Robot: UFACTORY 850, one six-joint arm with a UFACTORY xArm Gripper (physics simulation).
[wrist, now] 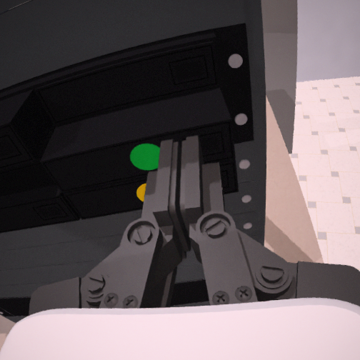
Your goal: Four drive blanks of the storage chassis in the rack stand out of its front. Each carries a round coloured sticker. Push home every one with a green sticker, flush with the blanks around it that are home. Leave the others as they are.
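Note:
A drive blank (100, 161) with a round green sticker (144, 156) stands out of the chassis front; its top face shows as a long ledge. Directly below it is a blank (107, 196) with a yellow sticker (142, 192), partly hidden by the fingers; how far it stands out is unclear. At the left edge another blank (11, 145) stands out, with no sticker visible on the part in view. My gripper (186, 161) is shut and empty. Its tips are over the right part of the green-stickered blank's front; whether they touch it cannot be told.
Above the green-stickered blank lies a recessed blank (125, 82). Another blank (50, 210) is at the lower left. The chassis's right flange (256, 175) carries several round light studs. Beyond it are a beige surface (285, 200) and a tiled floor (335, 150).

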